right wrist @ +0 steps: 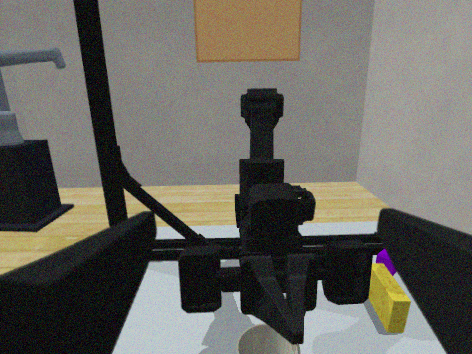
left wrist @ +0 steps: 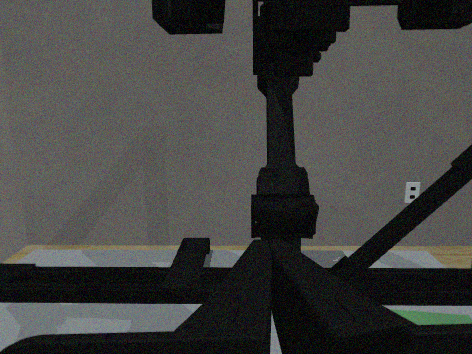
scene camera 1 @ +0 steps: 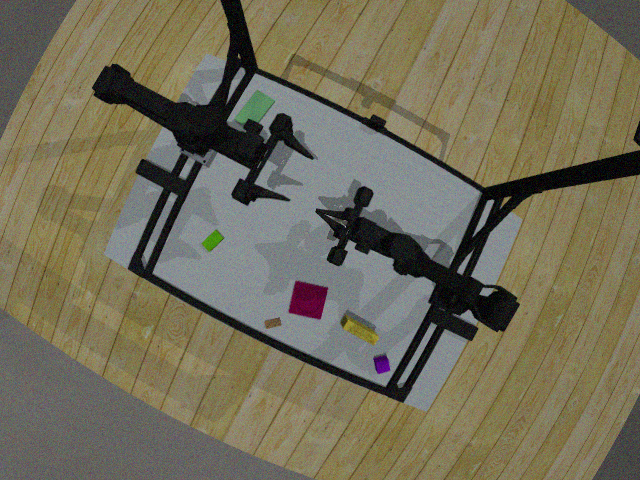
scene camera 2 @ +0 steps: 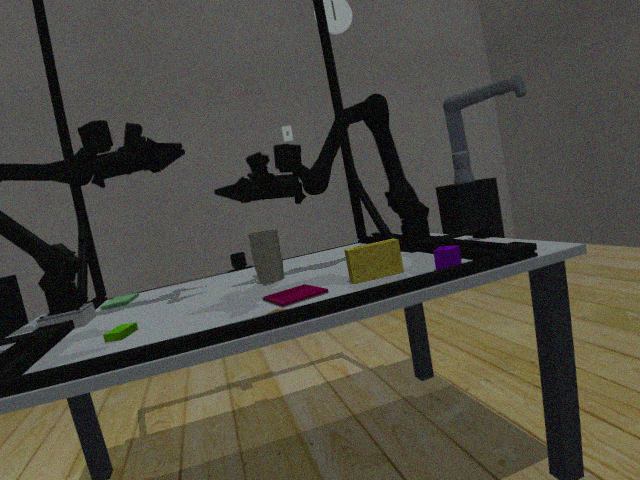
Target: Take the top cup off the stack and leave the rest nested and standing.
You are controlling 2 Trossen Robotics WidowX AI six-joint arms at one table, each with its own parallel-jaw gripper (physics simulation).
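Frame: origin at the left arm's base, x ahead, y left, z up, level; metres.
Seen in the pictures: left gripper, fingertip midpoint: (right wrist: 298, 339) (left wrist: 266, 253) (scene camera 1: 315, 210) (scene camera 2: 214, 192); right gripper, fingertip midpoint: (right wrist: 266, 220) (scene camera 1: 301, 179) (scene camera 2: 183, 148); left arm's base, link origin: (scene camera 1: 449, 294) (scene camera 2: 417, 239); right arm's base, link origin: (scene camera 1: 200, 143) (scene camera 2: 66, 310).
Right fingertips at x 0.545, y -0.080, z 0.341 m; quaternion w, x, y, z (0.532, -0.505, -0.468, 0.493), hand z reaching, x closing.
Note:
Pixels of each thing's top centre, then the offset from my right fingertips to it. "*": a spot on its surface instead.
- crimson square, surface spot: (scene camera 2: 295, 295) (scene camera 1: 303, 306) * 0.136 m back, 0.292 m left, 0.355 m down
- yellow block, top centre: (scene camera 2: 371, 244) (right wrist: 388, 280) (scene camera 1: 361, 333) 0.314 m back, 0.287 m left, 0.293 m down
- purple cube, top centre: (scene camera 2: 446, 247) (right wrist: 389, 255) (scene camera 1: 383, 366) 0.436 m back, 0.368 m left, 0.323 m down
- tan piece, top centre: (scene camera 1: 272, 323) 0.072 m back, 0.379 m left, 0.355 m down
- lime block, top centre: (scene camera 2: 120, 328) (scene camera 1: 212, 240) 0.195 m ahead, 0.224 m left, 0.348 m down
- pale green slab, top centre: (left wrist: 427, 327) (scene camera 2: 120, 299) (scene camera 1: 254, 109) 0.251 m ahead, 0.195 m right, 0.353 m down
A grey-beige cup stack (scene camera 2: 266, 256) stands upright on the table in scene camera 2; how many cups are nested cannot be told. Part of its round top (right wrist: 261, 341) shows at the bottom of the right wrist view. In scene camera 1 the stack is largely hidden under the left gripper. My left gripper (scene camera 1: 317, 211) (scene camera 2: 217, 191) (left wrist: 266, 253) (right wrist: 297, 340) is shut and empty, level, above the height of the stack and apart from it in scene camera 2. My right gripper (scene camera 1: 301, 178) (scene camera 2: 181, 150) is open and empty, high over the table.
A crimson square (scene camera 1: 308, 299) (scene camera 2: 295, 295), yellow block (scene camera 1: 359, 329) (scene camera 2: 374, 260) (right wrist: 390, 300), purple cube (scene camera 1: 381, 363) (scene camera 2: 447, 257) (right wrist: 386, 262), tan piece (scene camera 1: 272, 322), lime block (scene camera 1: 212, 240) (scene camera 2: 120, 332) and pale green slab (scene camera 1: 254, 106) (scene camera 2: 119, 301) (left wrist: 432, 317) lie on the table. Black frame bars edge it.

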